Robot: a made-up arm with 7 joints.
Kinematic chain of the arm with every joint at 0, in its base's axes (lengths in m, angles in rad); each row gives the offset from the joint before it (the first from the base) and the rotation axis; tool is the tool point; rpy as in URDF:
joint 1: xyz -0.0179 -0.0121 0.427 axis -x
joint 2: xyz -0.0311 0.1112 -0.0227 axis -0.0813 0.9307 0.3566
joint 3: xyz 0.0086 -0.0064 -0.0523 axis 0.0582 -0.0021 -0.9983
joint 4: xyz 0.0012 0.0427 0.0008 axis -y
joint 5: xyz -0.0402 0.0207 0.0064 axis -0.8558 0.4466 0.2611
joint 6: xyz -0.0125 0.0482 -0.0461 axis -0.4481 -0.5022 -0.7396
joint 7: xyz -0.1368 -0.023 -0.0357 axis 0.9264 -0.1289 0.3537
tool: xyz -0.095 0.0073 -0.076 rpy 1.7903 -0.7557 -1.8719
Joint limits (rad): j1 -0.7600..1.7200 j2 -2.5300..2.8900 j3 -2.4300..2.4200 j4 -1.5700..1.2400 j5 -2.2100..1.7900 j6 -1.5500..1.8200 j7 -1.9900..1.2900
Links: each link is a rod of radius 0.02 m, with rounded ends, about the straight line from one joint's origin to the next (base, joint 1, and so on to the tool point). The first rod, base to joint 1, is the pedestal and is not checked.
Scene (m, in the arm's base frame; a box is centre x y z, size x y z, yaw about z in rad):
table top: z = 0
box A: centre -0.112 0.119 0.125 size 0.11 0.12 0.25 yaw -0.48
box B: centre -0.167 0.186 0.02 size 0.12 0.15 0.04 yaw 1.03
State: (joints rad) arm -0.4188 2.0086 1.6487 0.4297 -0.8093 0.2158 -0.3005
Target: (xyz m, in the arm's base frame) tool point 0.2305 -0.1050 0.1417
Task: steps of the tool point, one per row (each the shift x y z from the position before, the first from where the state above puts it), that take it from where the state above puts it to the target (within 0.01 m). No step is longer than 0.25 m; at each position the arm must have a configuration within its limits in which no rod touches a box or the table.
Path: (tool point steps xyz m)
1: 0.1748 0.1483 -0.0866
2: 0.2411 0.0517 0.0343
3: 0.1599 -0.0933 -0.0115
4: 0.1013 -0.1420 0.0387
5: 0.0233 -0.1520 0.0745
6: -0.0518 -0.1271 0.0865
7: -0.1072 -0.0810 0.0732
8: 0.0923 0.0711 -0.0234
9: 0.0579 0.0618 -0.0839
10: 0.0042 0.0201 -0.1259
11: -0.0604 -0.0368 -0.1270

